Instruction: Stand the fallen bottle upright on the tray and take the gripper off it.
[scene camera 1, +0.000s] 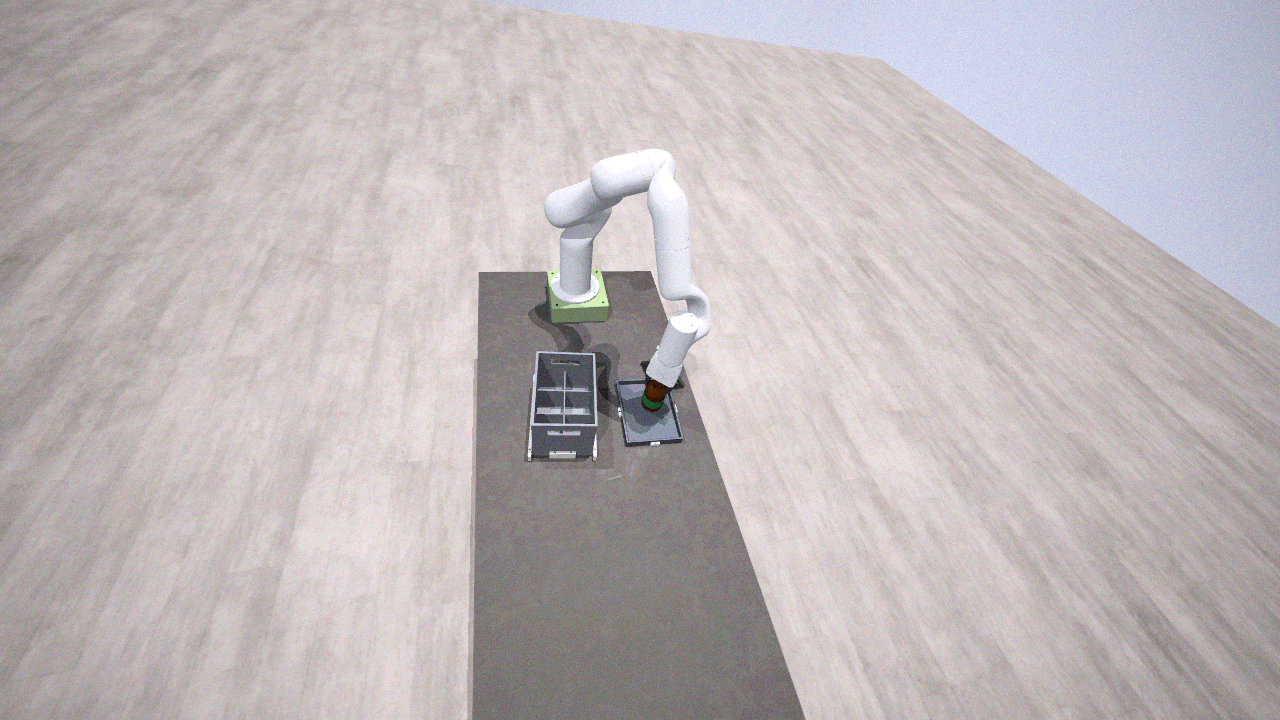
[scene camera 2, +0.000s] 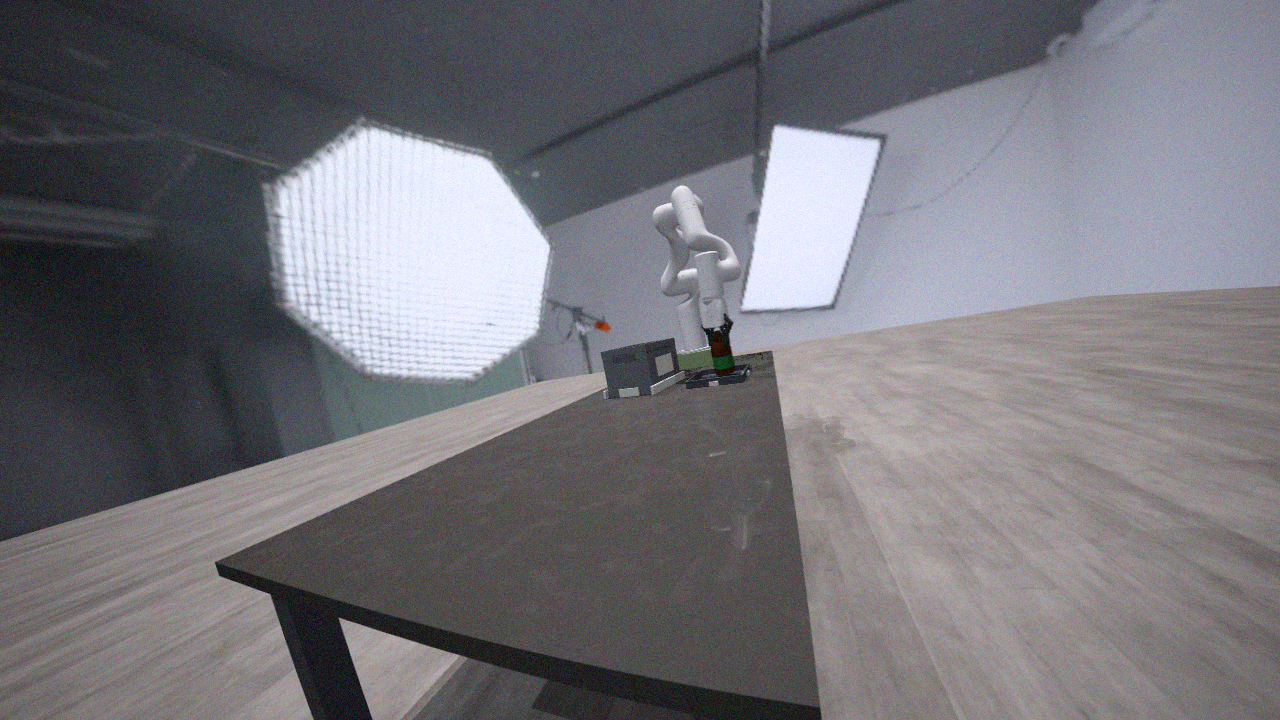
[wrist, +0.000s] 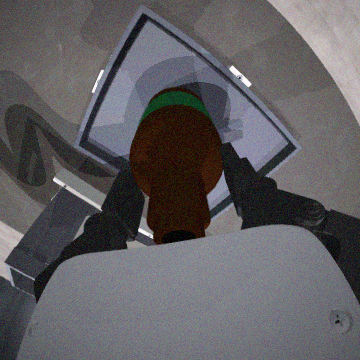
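The brown bottle (scene camera 1: 655, 392) (scene camera 2: 721, 349) (wrist: 175, 150) with a green band is close to upright, leaning slightly, with its neck toward my gripper's palm. My gripper (wrist: 177, 173) is shut on the bottle, with one black finger on each side of its body. In both scene views the bottle's base is over the tray (scene camera 1: 651, 442) (scene camera 2: 702, 384) (wrist: 112, 65), inside its rim. The base is at or very near the tray floor; whether it touches cannot be told. The fingers are partly hidden in the scene camera views.
A grey divided crate (scene camera 1: 563, 438) (scene camera 2: 632, 371) (wrist: 42, 235) stands beside the tray, on the left in the first scene view. The arm's green base block (scene camera 1: 578, 311) is at the far end of the dark table (scene camera 1: 617, 582) (scene camera 2: 572, 537). The table's right edge runs close past the tray.
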